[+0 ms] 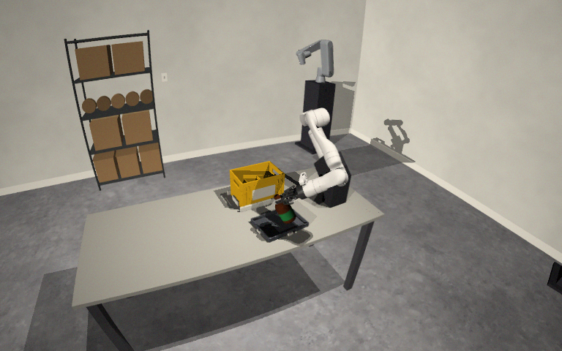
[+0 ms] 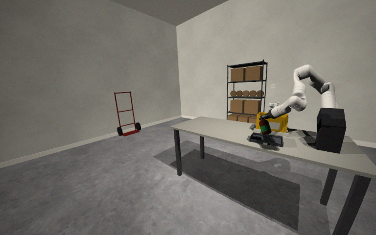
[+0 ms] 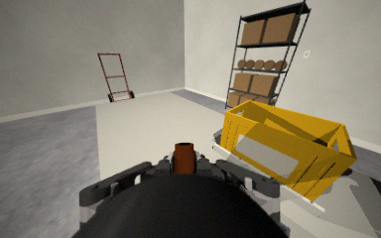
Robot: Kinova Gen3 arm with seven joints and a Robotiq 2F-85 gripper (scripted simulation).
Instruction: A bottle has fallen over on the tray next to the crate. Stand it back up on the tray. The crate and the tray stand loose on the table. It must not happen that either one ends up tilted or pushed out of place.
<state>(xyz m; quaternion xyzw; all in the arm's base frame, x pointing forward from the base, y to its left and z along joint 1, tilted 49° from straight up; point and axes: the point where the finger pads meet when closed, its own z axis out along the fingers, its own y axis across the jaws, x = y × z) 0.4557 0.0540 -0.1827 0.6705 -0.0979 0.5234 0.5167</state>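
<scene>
Right now my hand is 2 cm past the bottle, 2 cm to the right of it and 5 cm above it. From my hand the other things lie so: yellow crate (7 cm behind, 34 cm to the right, 12 cm below); tray (4 cm behind, 4 cm to the right, 19 cm below).
</scene>
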